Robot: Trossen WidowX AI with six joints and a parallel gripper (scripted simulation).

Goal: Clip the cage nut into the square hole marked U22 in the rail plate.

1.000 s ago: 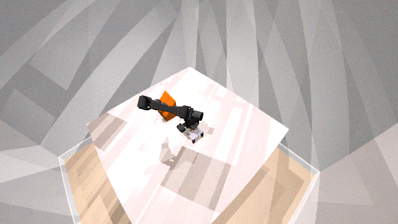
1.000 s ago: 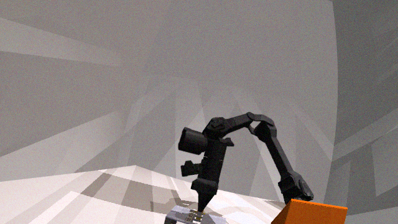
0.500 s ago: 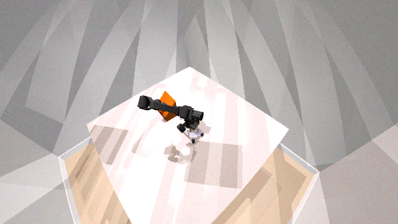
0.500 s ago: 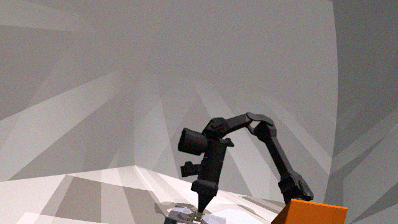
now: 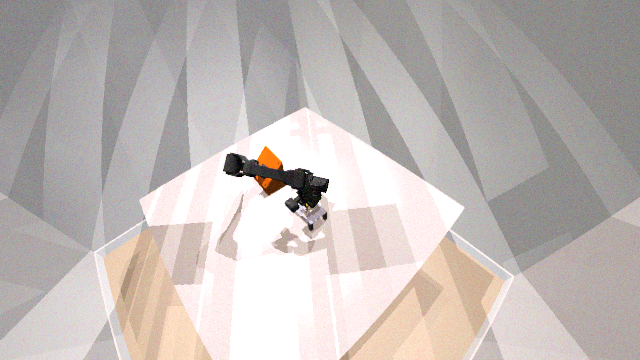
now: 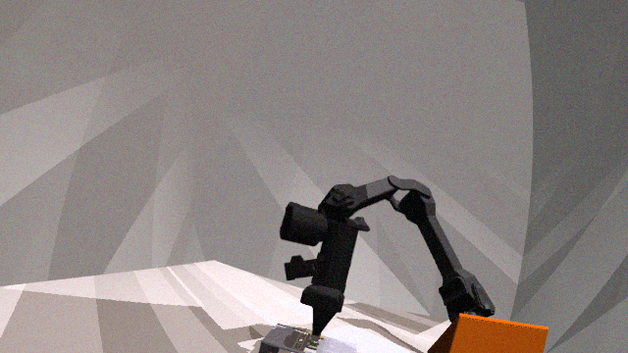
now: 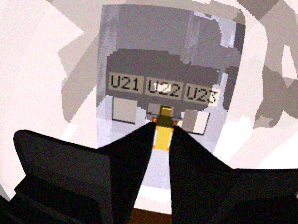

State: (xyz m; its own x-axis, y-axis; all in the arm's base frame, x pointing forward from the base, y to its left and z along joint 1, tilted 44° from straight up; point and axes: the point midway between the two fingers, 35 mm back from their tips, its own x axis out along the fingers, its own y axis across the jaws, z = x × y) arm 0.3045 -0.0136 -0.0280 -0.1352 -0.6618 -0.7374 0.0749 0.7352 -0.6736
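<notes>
Now: gripper tip 10 mm above the brass cage nut.
</notes>
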